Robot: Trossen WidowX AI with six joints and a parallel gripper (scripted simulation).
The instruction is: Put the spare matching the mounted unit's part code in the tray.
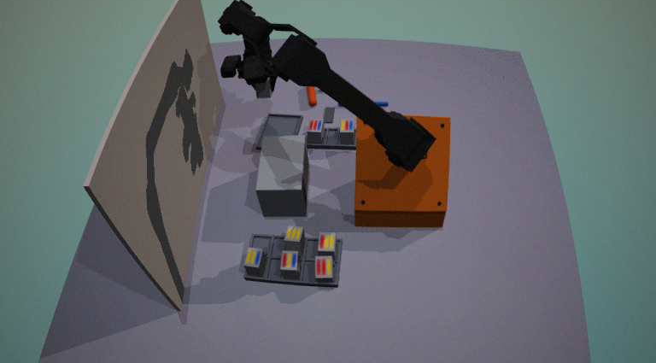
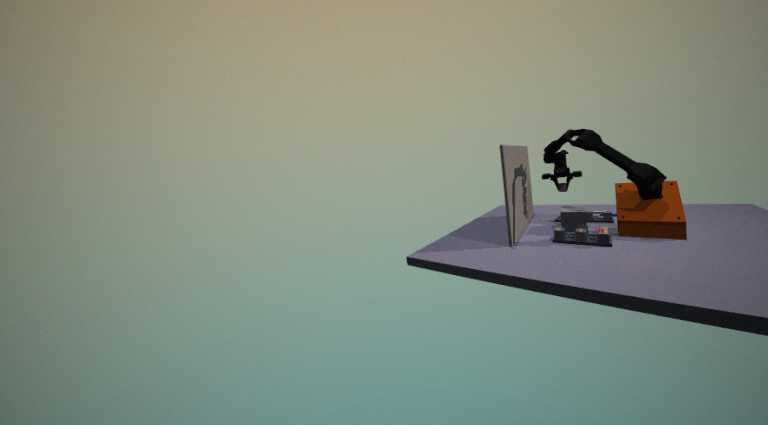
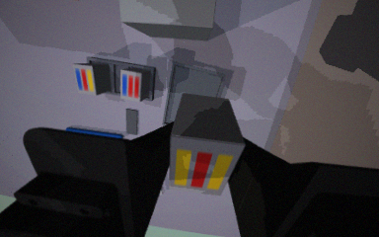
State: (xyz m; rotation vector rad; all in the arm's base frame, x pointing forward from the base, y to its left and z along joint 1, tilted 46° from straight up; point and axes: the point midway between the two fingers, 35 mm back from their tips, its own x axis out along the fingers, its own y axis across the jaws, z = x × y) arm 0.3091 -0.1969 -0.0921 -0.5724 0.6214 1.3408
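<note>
Now: the dark tray 170 mm below my gripper tip, 20 mm to the right of it and 10 mm behind it. Round my gripper tip: beige panel 190 mm ahead, 160 mm to the left, 50 mm above; then rack 160 mm below, 150 mm behind, 10 mm to the left; then mounted unit 180 mm to the left, 120 mm below, 40 mm behind.
</note>
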